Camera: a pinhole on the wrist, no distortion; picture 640 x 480 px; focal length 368.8 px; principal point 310.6 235.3 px. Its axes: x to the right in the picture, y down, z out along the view. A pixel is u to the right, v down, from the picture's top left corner.
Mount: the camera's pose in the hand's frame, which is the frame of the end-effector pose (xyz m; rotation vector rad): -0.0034 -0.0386 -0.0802 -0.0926 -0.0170 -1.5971
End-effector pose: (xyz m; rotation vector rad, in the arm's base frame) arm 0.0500 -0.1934 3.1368 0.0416 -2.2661 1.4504
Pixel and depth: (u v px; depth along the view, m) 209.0 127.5 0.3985
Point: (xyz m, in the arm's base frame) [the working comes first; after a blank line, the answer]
In the camera's frame: -0.1098 -0.1165 0.3985

0.0008 -0.4419 2.9030
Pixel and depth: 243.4 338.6 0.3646
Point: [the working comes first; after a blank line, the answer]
In the camera's frame: -0.0664 0.1021 0.3646

-0.1652 -0.3842 3.0442
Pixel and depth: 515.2 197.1 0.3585
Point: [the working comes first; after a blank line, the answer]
In the camera's frame: 0.1989 -0.0371 0.3585

0.0273 -0.5482 3.2049
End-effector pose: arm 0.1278 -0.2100 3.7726 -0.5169 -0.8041 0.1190
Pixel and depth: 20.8 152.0 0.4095
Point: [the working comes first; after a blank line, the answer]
In the camera's frame: -0.3218 -0.0925 0.4095

-0.1117 0.1653 3.7552
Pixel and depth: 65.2 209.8 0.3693
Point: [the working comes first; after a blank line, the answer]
In the camera's frame: -0.2457 -0.0255 0.3693

-0.0482 0.0987 3.8137
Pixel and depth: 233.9 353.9 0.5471
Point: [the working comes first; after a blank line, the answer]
In the camera's frame: -0.1138 0.1759 0.5471

-0.0426 0.1206 4.1122
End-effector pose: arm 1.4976 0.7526 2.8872 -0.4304 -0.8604 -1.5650
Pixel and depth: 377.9 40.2 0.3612
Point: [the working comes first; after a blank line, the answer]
In the camera's frame: 0.0659 -0.1911 0.3612

1.4025 1.0875 2.9329
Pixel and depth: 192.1 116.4 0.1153
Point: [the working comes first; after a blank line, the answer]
In the camera's frame: -0.0370 -0.0372 0.1153

1.5045 0.8006 2.8875
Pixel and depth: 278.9 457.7 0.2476
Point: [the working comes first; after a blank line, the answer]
In the camera's frame: -0.0213 0.1493 0.2476

1.4309 0.7597 3.1006
